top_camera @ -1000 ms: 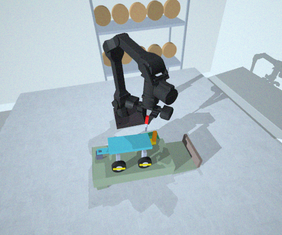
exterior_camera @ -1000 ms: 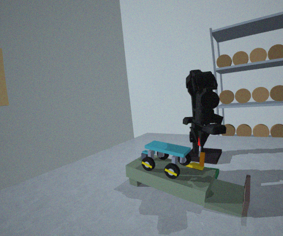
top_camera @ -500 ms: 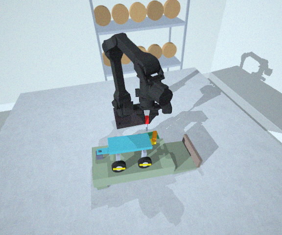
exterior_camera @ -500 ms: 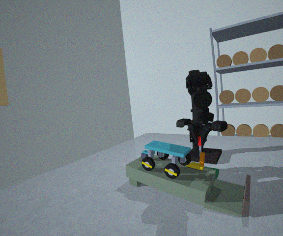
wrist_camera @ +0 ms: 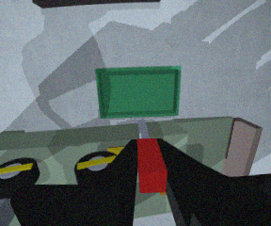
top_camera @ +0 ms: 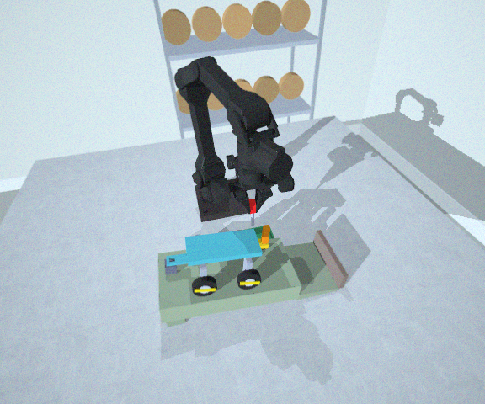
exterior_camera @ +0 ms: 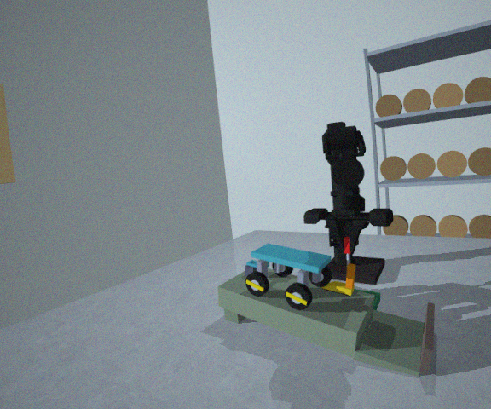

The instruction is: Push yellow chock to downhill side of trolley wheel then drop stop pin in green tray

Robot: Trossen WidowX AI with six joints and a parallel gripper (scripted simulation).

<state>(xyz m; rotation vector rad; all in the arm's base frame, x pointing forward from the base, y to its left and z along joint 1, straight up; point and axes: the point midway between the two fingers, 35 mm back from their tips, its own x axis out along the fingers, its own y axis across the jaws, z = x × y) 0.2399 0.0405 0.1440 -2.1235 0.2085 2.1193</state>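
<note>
The green tray lies 2 cm behind my gripper tip and 14 cm below it. Round my gripper tip: yellow chock 5 cm ahead, 1 cm to the right, 5 cm below; then trolley 9 cm ahead, 11 cm to the right, 2 cm below; then red-headed stop pin right at my gripper tip.
</note>
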